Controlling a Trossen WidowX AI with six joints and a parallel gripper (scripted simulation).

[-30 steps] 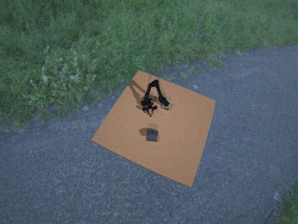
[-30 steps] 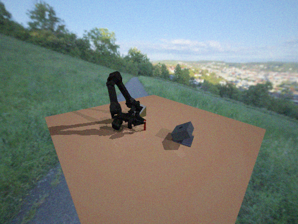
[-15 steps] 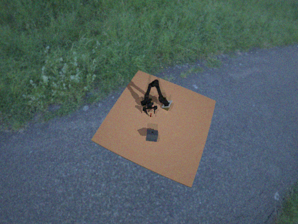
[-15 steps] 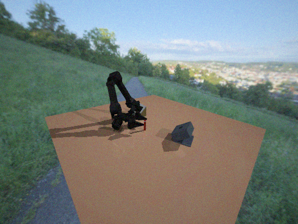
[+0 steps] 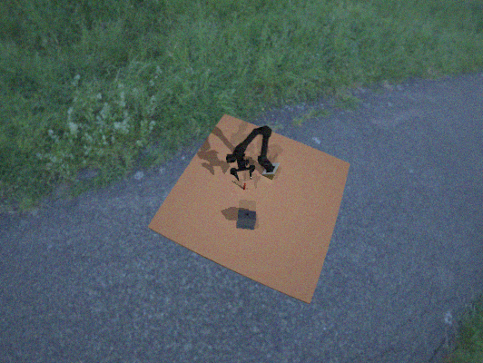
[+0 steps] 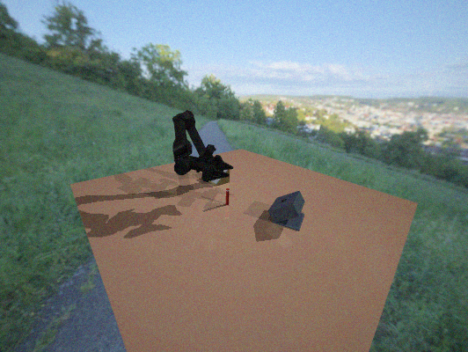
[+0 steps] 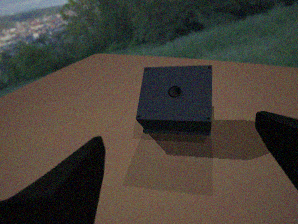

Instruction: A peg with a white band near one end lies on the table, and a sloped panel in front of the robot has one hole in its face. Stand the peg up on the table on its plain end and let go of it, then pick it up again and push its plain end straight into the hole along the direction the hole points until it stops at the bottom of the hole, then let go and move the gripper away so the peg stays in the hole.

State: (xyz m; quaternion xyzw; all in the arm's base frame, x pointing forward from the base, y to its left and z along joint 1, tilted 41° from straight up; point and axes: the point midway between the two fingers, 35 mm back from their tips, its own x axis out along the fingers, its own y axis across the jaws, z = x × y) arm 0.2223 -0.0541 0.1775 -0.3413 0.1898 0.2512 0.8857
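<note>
My gripper tip is now 20 mm past the red peg and 110 mm above it. Also, from my gripper tip: dark sloped panel 220 mm ahead, 120 mm to the left, 120 mm below.
</note>
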